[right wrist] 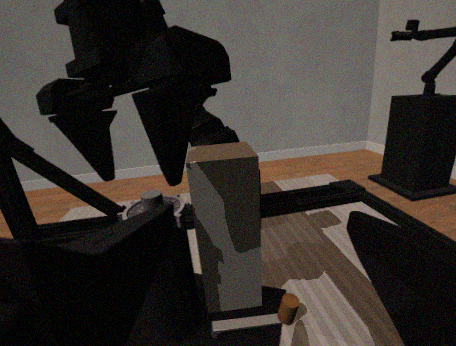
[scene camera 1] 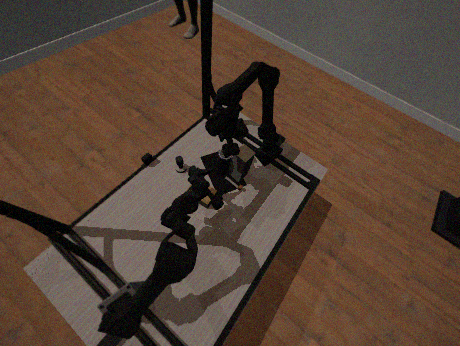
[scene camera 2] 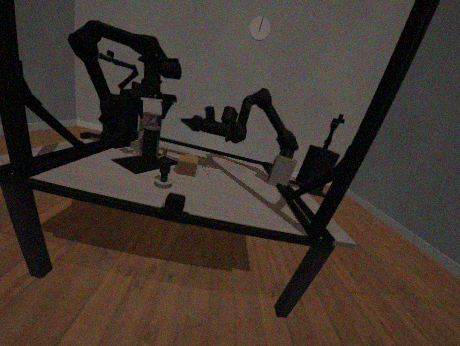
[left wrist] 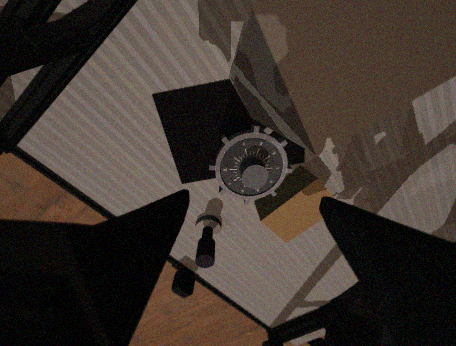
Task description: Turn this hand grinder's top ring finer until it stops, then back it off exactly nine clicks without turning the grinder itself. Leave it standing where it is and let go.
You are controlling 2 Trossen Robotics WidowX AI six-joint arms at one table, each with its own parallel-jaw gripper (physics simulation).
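Places are measured from the left arm's base along level axes (x left, y down, z back), in metres.
Pixels of known places: left gripper, fingertip midpoint: (right wrist: 138, 182) (scene camera 2: 152, 118) (left wrist: 253, 199); right gripper, fingertip midpoint: (right wrist: 261, 216) (scene camera 1: 222, 176) (scene camera 2: 185, 120) (left wrist: 435, 252); left arm's base at its link origin: (scene camera 1: 269, 148) (scene camera 2: 115, 130); right arm's base at its link origin: (scene camera 1: 122, 306) (scene camera 2: 285, 160).
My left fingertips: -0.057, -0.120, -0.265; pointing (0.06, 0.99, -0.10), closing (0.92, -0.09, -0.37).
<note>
For each thing: its top centre in the pictures, then the offset to it from my left fingertips, as dx, dy, dz.
- hand grinder at its top centre: (left wrist: 255, 177) (right wrist: 151, 194) (scene camera 1: 225, 151) (scene camera 2: 152, 122) +0.006, +0.015, +0.007
- black mat at its top centre: (right wrist: 181, 320) (left wrist: 236, 132) (scene camera 2: 148, 161) (scene camera 1: 223, 170) +0.008, +0.190, +0.008
- tall grey box at its top centre: (left wrist: 367, 44) (right wrist: 220, 150) (scene camera 1: 244, 152) (scene camera 2: 151, 113) +0.066, -0.010, +0.064
- orange knob at its top centre: (right wrist: 288, 298) +0.139, +0.156, +0.020
- orange block at its top centre: (left wrist: 300, 214) (scene camera 2: 189, 157) (scene camera 1: 201, 190) +0.068, +0.133, -0.157
- black-handled tool at its top centre: (left wrist: 204, 261) (scene camera 2: 166, 160) (scene camera 1: 179, 158) -0.119, +0.102, -0.167
The hand grinder (scene camera 2: 150, 142) stands upright on a black mat (left wrist: 172, 130) (scene camera 2: 131, 165). Its silver top ring (left wrist: 218, 170) has lugs around its rim and encloses a numbered dial and a round grey cap. The ring also shows in the right wrist view (right wrist: 177, 203). The small dial figures are too dim to read surely. My left gripper (left wrist: 253, 199) (right wrist: 138, 182) is open above the ring, its fingers apart and clear of it. My right gripper (scene camera 2: 184, 121) is open and empty; one finger hides much of the grinder's body in the right wrist view.
A tall grey box (left wrist: 267, 90) (right wrist: 237, 240) stands beside the grinder. A crank arm (right wrist: 245, 324) with an orange knob (right wrist: 288, 308) lies near its foot. An orange block (left wrist: 295, 215) (scene camera 2: 187, 165) and a black-handled tool (left wrist: 206, 245) (scene camera 2: 165, 172) stand nearby. A black block (scene camera 2: 175, 202) is at the table edge.
</note>
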